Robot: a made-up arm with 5 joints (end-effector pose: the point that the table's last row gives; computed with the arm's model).
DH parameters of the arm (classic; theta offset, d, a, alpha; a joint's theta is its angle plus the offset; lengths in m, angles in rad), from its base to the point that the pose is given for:
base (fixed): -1.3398 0 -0.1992 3.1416
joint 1: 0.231 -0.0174 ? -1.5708
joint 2: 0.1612 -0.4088 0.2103 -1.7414
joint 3: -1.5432 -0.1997 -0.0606 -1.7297
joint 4: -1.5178 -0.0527 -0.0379 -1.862
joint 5: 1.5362 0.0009 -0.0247 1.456
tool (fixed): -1.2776 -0.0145 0 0
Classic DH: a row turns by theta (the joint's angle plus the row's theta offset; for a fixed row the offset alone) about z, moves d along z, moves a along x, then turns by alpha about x.
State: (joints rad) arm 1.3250 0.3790 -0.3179 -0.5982 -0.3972
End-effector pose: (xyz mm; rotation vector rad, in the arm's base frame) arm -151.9 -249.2 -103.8 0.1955 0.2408 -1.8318
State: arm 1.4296 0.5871 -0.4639 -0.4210 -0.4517
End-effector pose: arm -225.9 -252.8 -44.9 -0.2018 0.0800 -2.0045
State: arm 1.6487 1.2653 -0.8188 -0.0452 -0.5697
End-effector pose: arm -307.2 -228.1 193.3 -1.4205 0.0314 -1.7950
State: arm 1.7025 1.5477 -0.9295 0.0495 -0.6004
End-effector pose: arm -268.7 -224.8 281.1 -1.7797 0.1286 -1.4965
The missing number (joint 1, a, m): -0.066
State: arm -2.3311 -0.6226 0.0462 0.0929 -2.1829
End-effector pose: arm -394.9 465.6 -253.4 1.6397 2.2121 0.2791
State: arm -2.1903 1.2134 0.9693 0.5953 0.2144
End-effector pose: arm -115.1 618.5 90.9 0.7570 1.0530 -2.7725
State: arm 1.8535 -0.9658 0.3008 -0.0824 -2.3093
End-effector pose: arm -4.4 -240.5 -223.4 -1.6118 2.3524 0.1290
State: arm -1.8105 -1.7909 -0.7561 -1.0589 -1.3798
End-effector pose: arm -444.4 529.4 -133.9 0.3636 2.4045 -0.6726
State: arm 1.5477 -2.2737 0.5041 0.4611 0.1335
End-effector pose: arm 313.5 -215.7 24.3 1.2060 -2.2542 -0.8610
